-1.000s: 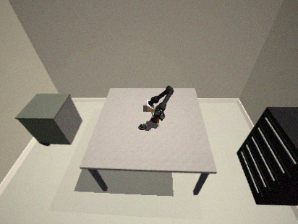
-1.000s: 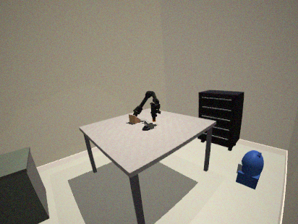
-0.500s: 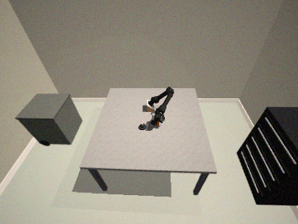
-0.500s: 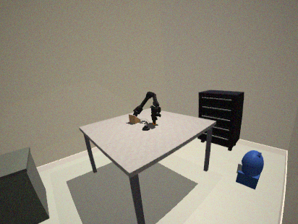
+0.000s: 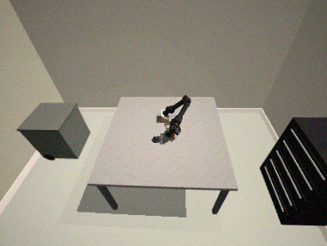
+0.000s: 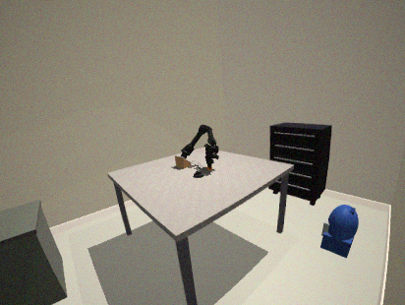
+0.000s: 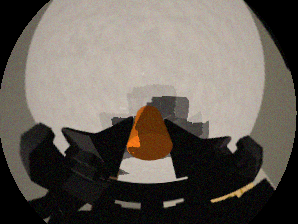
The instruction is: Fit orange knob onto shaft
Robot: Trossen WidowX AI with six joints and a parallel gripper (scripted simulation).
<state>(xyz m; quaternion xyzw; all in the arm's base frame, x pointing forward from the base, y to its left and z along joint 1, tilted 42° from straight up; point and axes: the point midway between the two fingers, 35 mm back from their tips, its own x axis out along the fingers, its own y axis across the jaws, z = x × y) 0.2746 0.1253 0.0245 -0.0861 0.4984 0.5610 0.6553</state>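
The orange knob lies 30 mm above my gripper tip. Also, from my gripper tip: dark round pedestal 170 mm to the right, 60 mm ahead, 20 mm above.
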